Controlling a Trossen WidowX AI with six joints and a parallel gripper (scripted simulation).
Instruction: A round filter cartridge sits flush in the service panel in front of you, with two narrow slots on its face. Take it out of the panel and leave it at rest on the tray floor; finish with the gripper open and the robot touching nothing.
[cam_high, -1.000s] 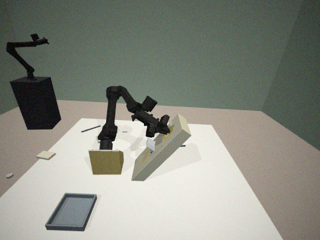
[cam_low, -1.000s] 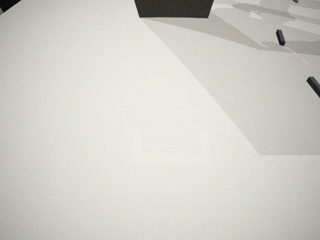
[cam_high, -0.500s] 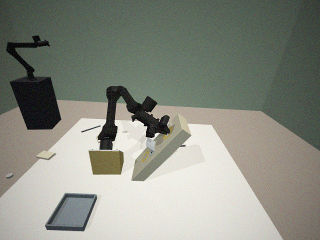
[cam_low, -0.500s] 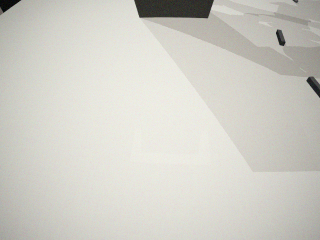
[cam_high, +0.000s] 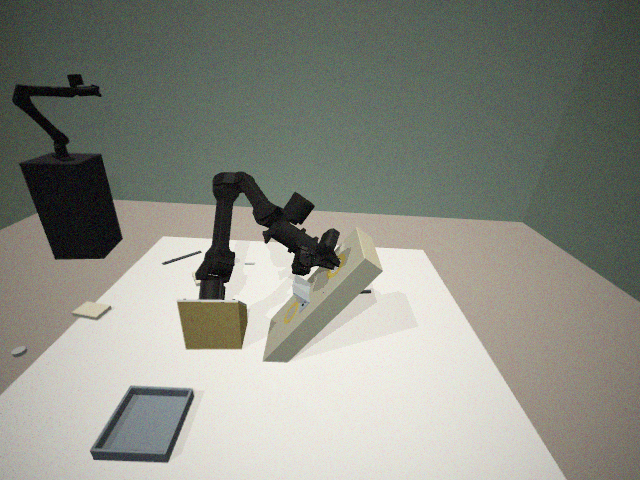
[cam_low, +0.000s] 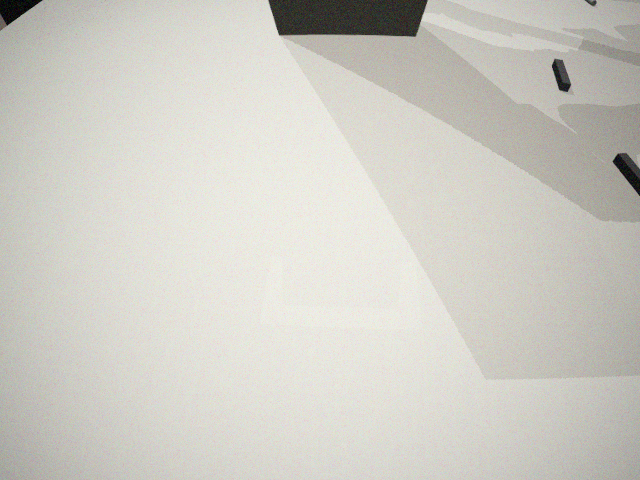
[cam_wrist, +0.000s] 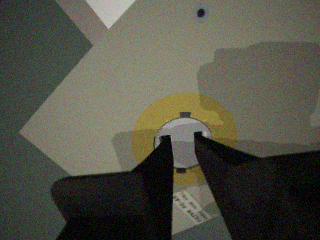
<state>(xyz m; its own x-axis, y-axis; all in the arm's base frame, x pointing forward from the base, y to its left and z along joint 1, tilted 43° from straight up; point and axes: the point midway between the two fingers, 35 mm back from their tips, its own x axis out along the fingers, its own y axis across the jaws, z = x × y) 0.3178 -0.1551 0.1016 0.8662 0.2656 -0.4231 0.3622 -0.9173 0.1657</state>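
Now: gripper tip 10 mm short of the white round filter cartridge and 10 mm above it. From my gripper tip the other things lie so: small grey flap: 90 mm below, 90 mm behind, 10 mm to the left; tray: 460 mm behind, 260 mm below, 220 mm to the right.
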